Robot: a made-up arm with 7 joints. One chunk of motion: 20 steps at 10 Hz.
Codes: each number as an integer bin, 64 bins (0 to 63) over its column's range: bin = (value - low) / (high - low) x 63, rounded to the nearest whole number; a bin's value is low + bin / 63 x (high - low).
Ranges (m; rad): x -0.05..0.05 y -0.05..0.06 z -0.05..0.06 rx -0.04..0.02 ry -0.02..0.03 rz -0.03..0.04
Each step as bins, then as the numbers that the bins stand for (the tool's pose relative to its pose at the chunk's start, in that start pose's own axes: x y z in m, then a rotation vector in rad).
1 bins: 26 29 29 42 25 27
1 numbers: -0.0087 0.0006 0.0006 0.0000 -0.0002 0.0000
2 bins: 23 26 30 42 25 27
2 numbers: -0.0135 -0.0046 0.0024 0.0000 -0.0002 0.0000
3 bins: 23 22 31 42 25 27
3 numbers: -0.0135 -0.0116 0.0041 0.0000 -0.0002 0.0000
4 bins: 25 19 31 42 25 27
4 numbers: -0.0103 -0.0168 0.0041 0.0000 -0.0002 0.0000
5 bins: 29 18 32 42 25 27
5 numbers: -0.0040 -0.0186 0.0059 0.0000 -0.0002 0.0000
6 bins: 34 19 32 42 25 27
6 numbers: 0.0040 -0.0168 0.0059 0.0000 -0.0002 0.0000
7 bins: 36 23 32 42 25 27
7 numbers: 0.0071 -0.0098 0.0059 0.0000 -0.0002 0.0000
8 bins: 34 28 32 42 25 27
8 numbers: 0.0040 -0.0011 0.0059 0.0000 -0.0002 0.0000
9 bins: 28 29 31 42 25 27
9 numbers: -0.0056 0.0006 0.0041 0.0000 -0.0002 0.0000
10 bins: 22 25 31 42 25 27
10 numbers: -0.0151 -0.0063 0.0041 0.0000 -0.0002 0.0000
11 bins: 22 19 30 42 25 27
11 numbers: -0.0151 -0.0168 0.0024 0.0000 -0.0002 0.0000
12 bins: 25 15 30 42 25 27
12 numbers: -0.0103 -0.0238 0.0024 0.0000 -0.0002 0.0000
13 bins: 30 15 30 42 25 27
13 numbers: -0.0024 -0.0238 0.0024 0.0000 -0.0002 0.0000
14 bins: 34 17 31 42 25 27
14 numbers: 0.0040 -0.0203 0.0041 0.0000 -0.0002 0.0000
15 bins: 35 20 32 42 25 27
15 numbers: 0.0056 -0.0151 0.0059 0.0000 -0.0002 0.0000
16 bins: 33 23 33 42 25 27
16 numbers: 0.0024 -0.0098 0.0076 0.0000 -0.0002 0.0000
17 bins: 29 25 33 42 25 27
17 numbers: -0.0040 -0.0063 0.0076 0.0000 -0.0002 0.0000
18 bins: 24 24 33 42 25 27
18 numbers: -0.0119 -0.0081 0.0076 0.0000 -0.0002 0.0000
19 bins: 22 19 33 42 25 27
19 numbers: -0.0151 -0.0168 0.0076 0.0000 -0.0002 0.0000
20 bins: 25 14 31 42 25 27
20 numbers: -0.0103 -0.0256 0.0041 0.0000 -0.0002 0.0000
